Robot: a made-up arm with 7 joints. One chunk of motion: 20 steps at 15 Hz.
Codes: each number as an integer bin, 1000 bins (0 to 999) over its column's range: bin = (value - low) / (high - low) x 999, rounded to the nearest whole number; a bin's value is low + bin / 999 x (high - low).
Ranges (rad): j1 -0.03..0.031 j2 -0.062..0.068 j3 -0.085..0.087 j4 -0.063..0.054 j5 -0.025..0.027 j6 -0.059..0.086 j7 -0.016..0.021
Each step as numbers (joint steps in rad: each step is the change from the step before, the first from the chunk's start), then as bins.
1 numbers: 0.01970 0.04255 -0.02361 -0.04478 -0.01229 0.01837 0.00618
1 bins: 814 803 357 156 244 533 599
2 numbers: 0.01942 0.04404 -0.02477 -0.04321 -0.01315 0.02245 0.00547
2 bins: 809 815 350 169 228 561 580
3 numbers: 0.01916 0.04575 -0.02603 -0.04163 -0.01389 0.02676 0.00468
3 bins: 805 828 343 182 213 591 558
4 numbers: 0.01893 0.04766 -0.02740 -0.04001 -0.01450 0.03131 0.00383
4 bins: 801 843 335 196 202 622 535
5 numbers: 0.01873 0.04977 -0.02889 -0.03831 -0.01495 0.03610 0.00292
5 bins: 798 859 326 211 193 655 511
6 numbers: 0.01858 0.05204 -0.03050 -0.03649 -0.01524 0.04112 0.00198
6 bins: 796 876 317 226 188 690 485
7 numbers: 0.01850 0.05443 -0.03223 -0.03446 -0.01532 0.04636 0.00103
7 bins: 794 895 306 244 186 726 460
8 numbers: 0.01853 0.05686 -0.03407 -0.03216 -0.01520 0.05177 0.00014
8 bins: 795 913 296 263 188 763 436
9 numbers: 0.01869 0.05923 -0.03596 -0.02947 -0.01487 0.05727 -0.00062
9 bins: 797 932 285 286 195 801 415
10 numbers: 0.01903 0.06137 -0.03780 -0.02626 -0.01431 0.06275 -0.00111
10 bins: 803 948 274 314 205 839 402
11 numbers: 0.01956 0.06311 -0.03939 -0.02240 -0.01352 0.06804 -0.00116
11 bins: 812 961 265 347 221 875 401
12 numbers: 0.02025 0.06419 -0.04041 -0.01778 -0.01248 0.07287 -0.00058
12 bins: 823 970 259 386 241 909 416
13 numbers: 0.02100 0.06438 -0.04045 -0.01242 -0.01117 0.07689 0.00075
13 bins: 835 971 259 432 266 936 452
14 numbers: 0.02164 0.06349 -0.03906 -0.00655 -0.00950 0.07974 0.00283
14 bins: 846 964 267 482 298 956 508
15 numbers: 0.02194 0.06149 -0.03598 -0.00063 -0.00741 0.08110 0.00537
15 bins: 851 949 285 533 338 965 577
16 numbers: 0.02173 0.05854 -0.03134 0.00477 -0.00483 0.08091 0.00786
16 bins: 847 926 312 579 387 964 644
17 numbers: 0.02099 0.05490 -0.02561 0.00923 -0.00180 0.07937 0.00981
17 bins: 835 898 345 617 446 953 697
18 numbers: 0.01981 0.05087 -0.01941 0.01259 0.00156 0.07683 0.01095
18 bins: 816 867 381 645 510 936 728
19 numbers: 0.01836 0.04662 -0.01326 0.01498 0.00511 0.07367 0.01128
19 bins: 792 835 417 666 578 914 737
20 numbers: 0.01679 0.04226 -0.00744 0.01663 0.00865 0.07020 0.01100
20 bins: 766 801 450 680 646 890 729
